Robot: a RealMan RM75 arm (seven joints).
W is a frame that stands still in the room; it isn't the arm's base.
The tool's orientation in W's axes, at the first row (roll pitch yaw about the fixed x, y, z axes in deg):
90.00, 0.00, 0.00
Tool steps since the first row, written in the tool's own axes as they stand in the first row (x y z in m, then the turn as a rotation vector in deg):
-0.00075, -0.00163, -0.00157, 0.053, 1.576, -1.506
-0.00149, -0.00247, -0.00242, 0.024, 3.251, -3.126
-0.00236, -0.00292, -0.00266, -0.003, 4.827, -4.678
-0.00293, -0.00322, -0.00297, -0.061, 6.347, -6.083
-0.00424, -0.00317, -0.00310, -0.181, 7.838, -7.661
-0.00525, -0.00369, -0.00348, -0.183, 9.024, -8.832
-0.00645, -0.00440, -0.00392, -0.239, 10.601, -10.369
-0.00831, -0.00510, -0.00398, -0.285, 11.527, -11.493
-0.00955, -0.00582, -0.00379, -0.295, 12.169, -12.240
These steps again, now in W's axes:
-0.00075, 0.00157, -0.00163, 0.053, 1.506, 1.576
-0.00149, 0.00242, -0.00247, 0.024, 3.126, 3.251
-0.00236, 0.00266, -0.00292, -0.003, 4.678, 4.827
-0.00293, 0.00297, -0.00322, -0.061, 6.083, 6.347
-0.00424, 0.00310, -0.00317, -0.181, 7.661, 7.838
-0.00525, 0.00348, -0.00369, -0.183, 8.832, 9.024
-0.00645, 0.00392, -0.00440, -0.239, 10.369, 10.601
-0.00831, 0.00398, -0.00510, -0.285, 11.493, 11.527
-0.00955, 0.00379, -0.00582, -0.295, 12.240, 12.169

